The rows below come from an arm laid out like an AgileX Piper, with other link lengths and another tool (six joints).
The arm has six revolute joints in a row. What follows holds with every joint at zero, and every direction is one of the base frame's. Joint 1 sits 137.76 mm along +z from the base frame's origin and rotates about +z. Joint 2 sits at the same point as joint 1 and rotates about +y. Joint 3 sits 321.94 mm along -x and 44.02 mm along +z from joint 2 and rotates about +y. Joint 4 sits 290.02 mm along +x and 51.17 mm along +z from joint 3 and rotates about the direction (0.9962, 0, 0.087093). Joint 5 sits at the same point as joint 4 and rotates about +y. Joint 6 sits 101.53 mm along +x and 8.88 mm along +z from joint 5 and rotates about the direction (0.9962, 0, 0.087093). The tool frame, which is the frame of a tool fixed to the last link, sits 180.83 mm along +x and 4.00 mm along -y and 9.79 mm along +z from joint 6; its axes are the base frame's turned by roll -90.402, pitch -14.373 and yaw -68.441 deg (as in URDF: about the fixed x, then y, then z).
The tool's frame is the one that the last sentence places.
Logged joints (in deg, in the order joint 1, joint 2, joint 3, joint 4, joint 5, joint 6), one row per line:
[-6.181, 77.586, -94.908, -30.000, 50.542, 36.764]
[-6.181, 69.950, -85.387, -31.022, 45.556, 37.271]
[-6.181, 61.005, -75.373, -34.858, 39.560, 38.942]
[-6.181, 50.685, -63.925, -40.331, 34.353, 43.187]
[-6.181, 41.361, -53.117, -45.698, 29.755, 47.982]
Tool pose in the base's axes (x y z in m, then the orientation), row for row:
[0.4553, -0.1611, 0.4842, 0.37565, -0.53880, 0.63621, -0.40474]
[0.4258, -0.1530, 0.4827, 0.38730, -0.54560, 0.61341, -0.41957]
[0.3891, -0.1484, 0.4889, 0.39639, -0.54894, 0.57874, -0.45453]
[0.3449, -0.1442, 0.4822, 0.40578, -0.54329, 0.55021, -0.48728]
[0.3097, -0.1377, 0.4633, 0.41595, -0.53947, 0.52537, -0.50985]
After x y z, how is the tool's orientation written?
As a quaternion, w x y z.
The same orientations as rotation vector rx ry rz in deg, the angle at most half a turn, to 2 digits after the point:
[-78.99, 93.27, -59.34]
[-79.55, 89.44, -61.18]
[-79.70, 84.03, -65.99]
[-78.54, 79.54, -70.44]
[-77.62, 75.59, -73.36]

